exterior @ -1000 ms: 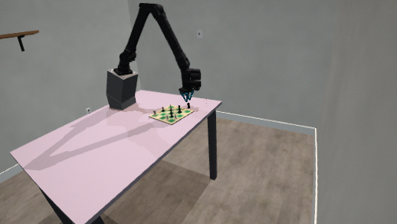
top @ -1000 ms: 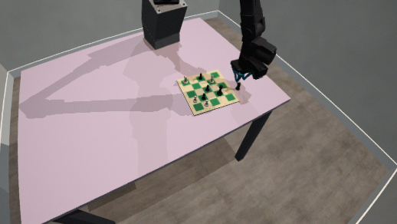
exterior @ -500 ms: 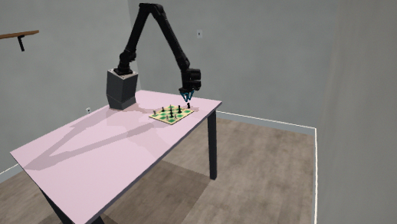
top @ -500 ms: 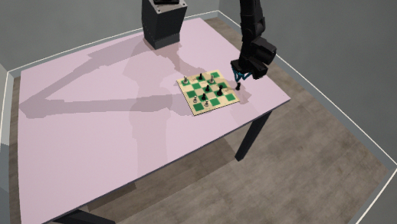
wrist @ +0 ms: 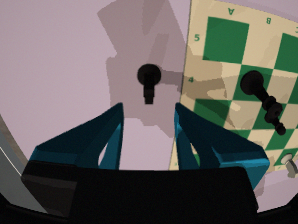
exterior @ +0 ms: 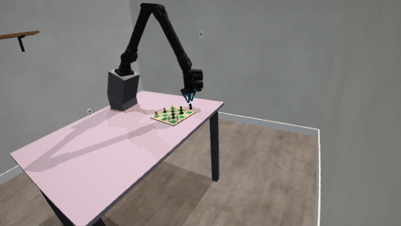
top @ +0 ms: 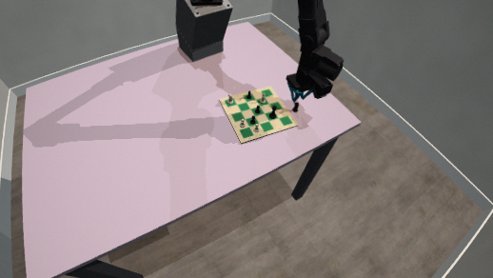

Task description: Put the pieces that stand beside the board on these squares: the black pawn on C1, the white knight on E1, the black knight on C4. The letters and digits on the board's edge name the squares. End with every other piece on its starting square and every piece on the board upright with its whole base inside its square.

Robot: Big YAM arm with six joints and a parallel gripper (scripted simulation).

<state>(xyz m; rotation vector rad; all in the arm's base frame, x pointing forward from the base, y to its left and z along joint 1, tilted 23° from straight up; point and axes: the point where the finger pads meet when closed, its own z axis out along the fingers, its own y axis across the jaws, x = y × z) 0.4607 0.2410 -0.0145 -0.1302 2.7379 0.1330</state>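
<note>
Now: hand 40 mm above the black knight. Also, from my hand: white knight (100 mm behind, 220 mm to the right, 40 mm below); chessboard (20 mm behind, 140 mm to the right, 60 mm below).
</note>
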